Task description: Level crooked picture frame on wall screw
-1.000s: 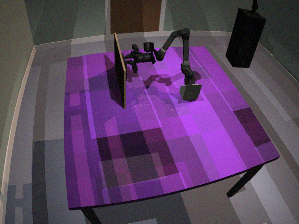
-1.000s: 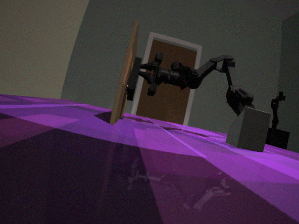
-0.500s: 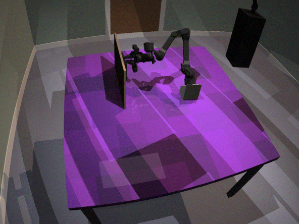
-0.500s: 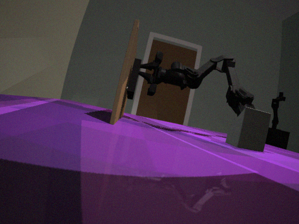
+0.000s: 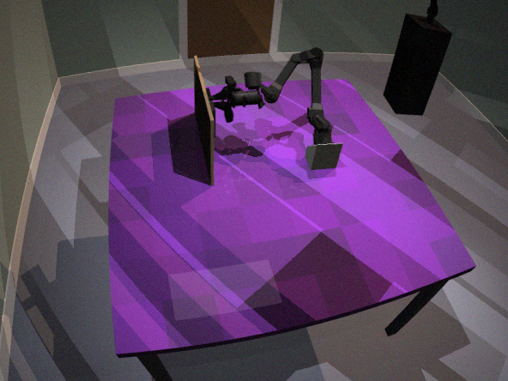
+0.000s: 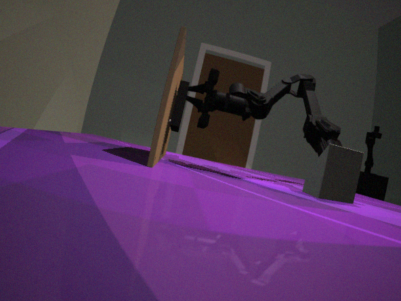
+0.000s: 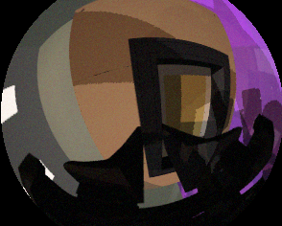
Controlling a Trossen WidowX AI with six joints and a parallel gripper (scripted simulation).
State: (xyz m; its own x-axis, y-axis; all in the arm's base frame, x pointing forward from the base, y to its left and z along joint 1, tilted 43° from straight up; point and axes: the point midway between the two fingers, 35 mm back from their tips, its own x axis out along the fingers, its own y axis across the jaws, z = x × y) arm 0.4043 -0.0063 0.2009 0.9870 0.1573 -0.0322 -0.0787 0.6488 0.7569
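The dark picture frame is 5 cm below my gripper tip. Also, from my gripper tip: wooden wall panel: 6 cm below, 1 cm to the left, 1 cm ahead.
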